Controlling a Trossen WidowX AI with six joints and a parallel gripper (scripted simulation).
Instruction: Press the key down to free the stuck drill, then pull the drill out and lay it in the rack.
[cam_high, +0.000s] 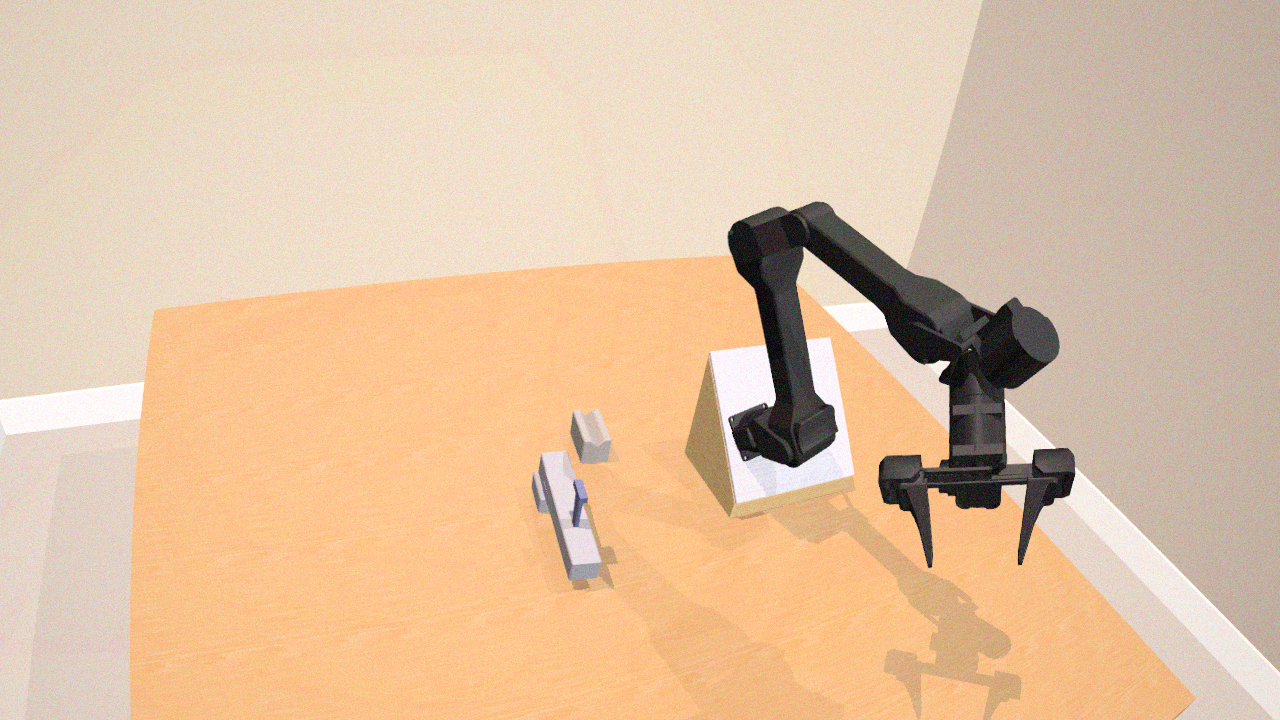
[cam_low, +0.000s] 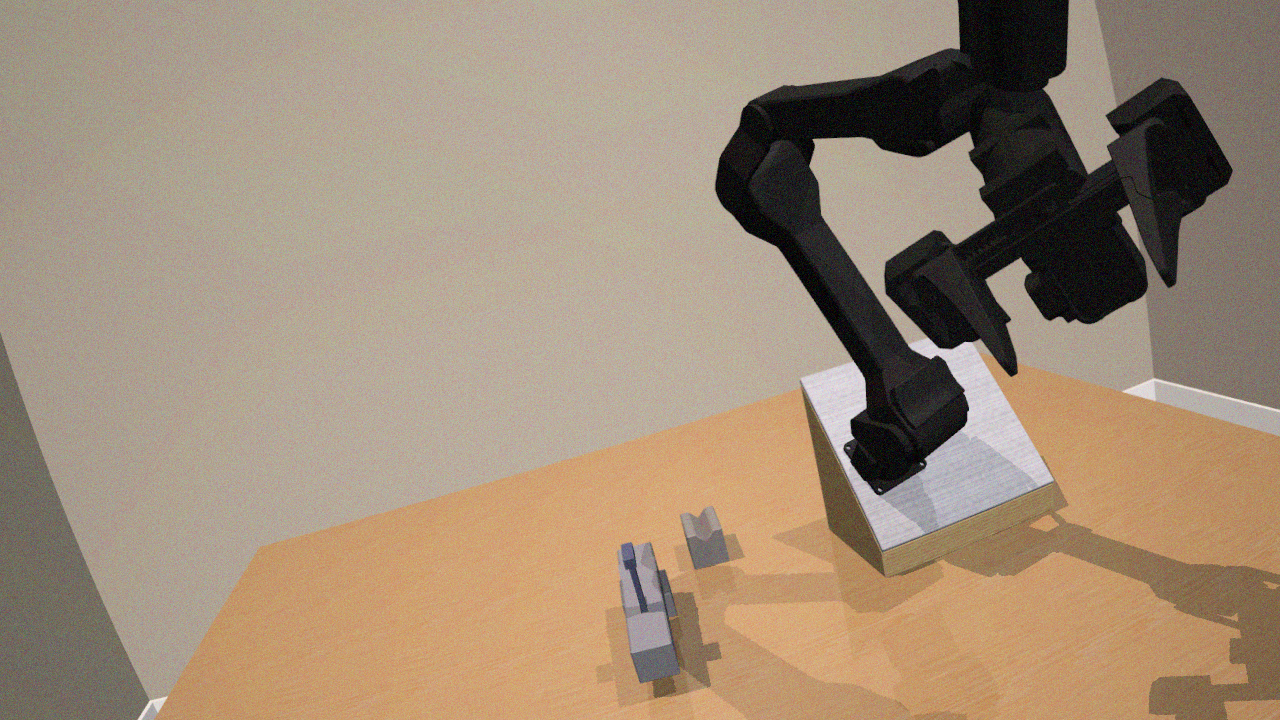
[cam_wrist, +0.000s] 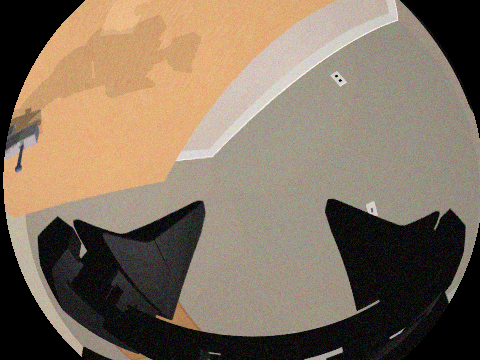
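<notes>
My gripper tip is now 41 cm to the left of the blue key, 23 cm above it and 14 cm short of it. From my gripper tip the other things lie so: drill: 46 cm to the right, 27 cm below, 13 cm ahead; grey holder block: 44 cm to the right, 28 cm below, 13 cm ahead; grey rack: 58 cm to the right, 29 cm below, 2 cm ahead.
</notes>
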